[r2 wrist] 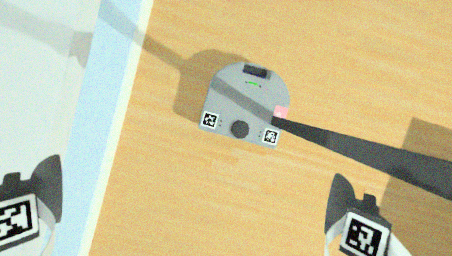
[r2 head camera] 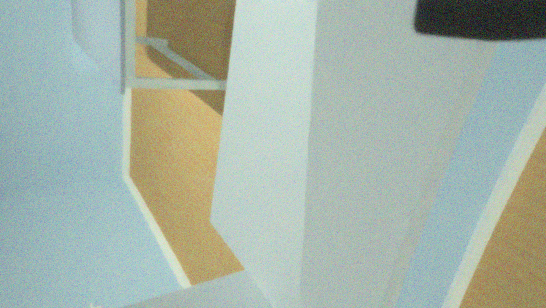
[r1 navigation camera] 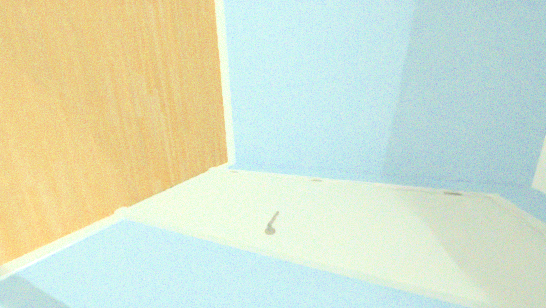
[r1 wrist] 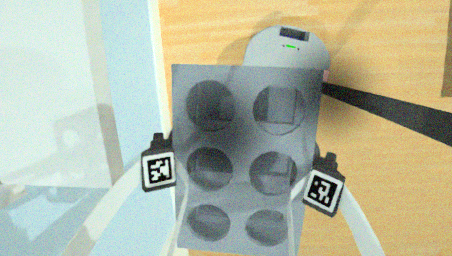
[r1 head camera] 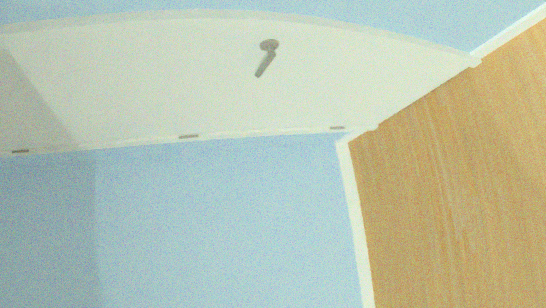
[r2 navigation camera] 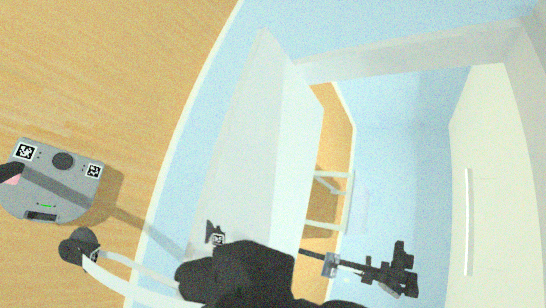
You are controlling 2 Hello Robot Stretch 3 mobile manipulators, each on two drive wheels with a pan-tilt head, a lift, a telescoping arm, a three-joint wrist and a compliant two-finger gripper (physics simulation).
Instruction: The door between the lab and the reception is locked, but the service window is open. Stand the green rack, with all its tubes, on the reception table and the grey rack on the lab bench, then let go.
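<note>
The grey rack [r1 wrist: 243, 145] is upright between the fingers of the r1 gripper [r1 wrist: 242, 155] in the r1 wrist view. Its top face with two rows of round holes faces the camera, and the holes hold no tubes. The rack hangs over the wooden floor and the edge of r1's base. The r2 gripper [r2 wrist: 195, 195] [r2 navigation camera: 148, 239] is open and empty, above the floor between r2's base and the window counter. The green rack and its tubes do not show in these views. A pale counter [r2 navigation camera: 240, 145] [r2 wrist: 42, 115] runs through the open service window.
A pale door [r1 head camera: 200, 90] [r1 navigation camera: 325, 220] with a lever handle is shut in a blue wall. r1's base [r1 wrist: 287, 52] lies under the grey rack. r2's base [r2 wrist: 240, 105] [r2 navigation camera: 65, 185] stands beside the wall. A white table frame [r2 head camera: 175, 83] [r2 navigation camera: 325, 226] stands beyond the counter.
</note>
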